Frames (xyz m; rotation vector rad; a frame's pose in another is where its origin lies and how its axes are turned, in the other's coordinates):
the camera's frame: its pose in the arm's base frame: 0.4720 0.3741 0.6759 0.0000 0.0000 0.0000
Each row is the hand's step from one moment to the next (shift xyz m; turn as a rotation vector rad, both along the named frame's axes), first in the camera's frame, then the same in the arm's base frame.
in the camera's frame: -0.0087 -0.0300 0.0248 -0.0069 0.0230 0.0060
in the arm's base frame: -0.0087 -0.0300 0.0248 -0.0069 0.0230 0.0060
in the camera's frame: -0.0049 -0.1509 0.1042 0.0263 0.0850 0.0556
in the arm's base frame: -0.0049 -0.1509 0.1042 0.0263 0.0850 0.0556
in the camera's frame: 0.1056 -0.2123 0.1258 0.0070 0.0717 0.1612
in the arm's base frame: 0.1056 -0.2123 0.1258 0.0070 0.0717 0.1612
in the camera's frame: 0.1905 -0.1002 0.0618 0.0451 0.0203 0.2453
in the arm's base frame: 0.1905 -0.1002 0.0618 0.0451 0.0203 0.2453
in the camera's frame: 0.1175 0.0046 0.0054 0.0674 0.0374 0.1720
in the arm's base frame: 0.1175 0.0046 0.0054 0.0674 0.0374 0.1720
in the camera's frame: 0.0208 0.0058 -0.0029 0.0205 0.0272 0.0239
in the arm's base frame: 0.0208 0.0058 -0.0029 0.0205 0.0272 0.0239
